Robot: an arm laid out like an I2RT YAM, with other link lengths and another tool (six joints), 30 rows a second.
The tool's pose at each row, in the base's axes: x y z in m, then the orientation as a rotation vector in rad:
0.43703 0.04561 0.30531 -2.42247 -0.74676 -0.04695
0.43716 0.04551 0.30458 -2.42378 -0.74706 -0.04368
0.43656 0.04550 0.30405 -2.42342 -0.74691 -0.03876
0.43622 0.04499 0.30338 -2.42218 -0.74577 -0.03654
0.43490 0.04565 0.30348 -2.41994 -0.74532 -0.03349
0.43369 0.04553 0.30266 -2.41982 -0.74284 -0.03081
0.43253 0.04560 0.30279 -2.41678 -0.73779 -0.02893
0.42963 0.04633 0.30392 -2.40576 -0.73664 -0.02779
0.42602 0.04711 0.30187 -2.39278 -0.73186 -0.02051
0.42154 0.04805 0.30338 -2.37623 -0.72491 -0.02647
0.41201 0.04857 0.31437 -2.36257 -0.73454 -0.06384
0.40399 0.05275 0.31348 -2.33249 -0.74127 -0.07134
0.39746 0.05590 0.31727 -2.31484 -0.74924 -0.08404
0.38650 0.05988 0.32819 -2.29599 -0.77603 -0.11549
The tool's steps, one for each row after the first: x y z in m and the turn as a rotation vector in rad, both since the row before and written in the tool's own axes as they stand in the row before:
-0.00009 0.00052 0.00053 -0.00055 -0.00262 0.00079
-0.00061 -0.00002 0.00051 0.00147 -0.00323 0.00114
-0.00067 0.00052 0.00032 0.00189 -0.00090 0.00104
-0.00076 -0.00118 0.00047 0.00286 -0.00144 0.00055
-0.00124 -0.00011 0.00078 0.00122 -0.00108 0.00229
-0.00092 -0.00072 0.00010 0.00430 0.00088 0.00330
-0.00187 -0.00259 -0.00009 0.01078 0.00202 -0.00117
-0.00305 -0.00123 0.00265 0.01470 -0.00069 0.00237
-0.00303 -0.00374 0.00005 0.01561 0.00984 -0.00001
-0.00566 -0.01152 -0.00687 0.00243 0.02566 -0.01867
-0.00490 -0.00630 0.00434 0.02498 0.00995 -0.01252
-0.00299 -0.00761 0.00000 0.01182 0.01018 -0.01240
-0.00433 -0.01479 -0.00419 0.00440 0.01682 -0.03086

